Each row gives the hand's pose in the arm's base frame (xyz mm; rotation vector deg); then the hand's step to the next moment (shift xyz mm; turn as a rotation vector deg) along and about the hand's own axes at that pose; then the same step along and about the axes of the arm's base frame.
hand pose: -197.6 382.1 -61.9 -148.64 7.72 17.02
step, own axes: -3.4 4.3 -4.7 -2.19 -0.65 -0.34
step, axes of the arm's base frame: -3.1 -6.0 2.7 -1.96 0.47 1.12
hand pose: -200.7 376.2 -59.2 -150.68 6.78 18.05
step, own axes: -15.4 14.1 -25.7 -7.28 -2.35 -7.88
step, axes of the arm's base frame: -11.7 -24.2 19.3 -5.15 -1.50 9.58
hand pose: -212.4 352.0 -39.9 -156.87 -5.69 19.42
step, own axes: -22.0 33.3 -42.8 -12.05 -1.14 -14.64
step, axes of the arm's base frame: -9.9 -48.8 30.8 -8.06 -5.60 16.26
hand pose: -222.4 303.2 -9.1 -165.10 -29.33 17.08
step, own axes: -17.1 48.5 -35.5 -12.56 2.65 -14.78
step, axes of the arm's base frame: 7.9 -56.4 25.7 -7.30 -9.29 15.61
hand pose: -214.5 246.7 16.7 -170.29 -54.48 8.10
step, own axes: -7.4 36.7 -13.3 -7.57 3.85 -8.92
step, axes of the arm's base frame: 16.4 -34.0 12.2 -3.09 -7.43 9.32
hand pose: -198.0 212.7 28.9 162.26 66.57 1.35
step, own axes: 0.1 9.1 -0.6 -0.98 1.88 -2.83
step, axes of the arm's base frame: 6.4 -6.3 1.3 0.49 -1.83 2.99
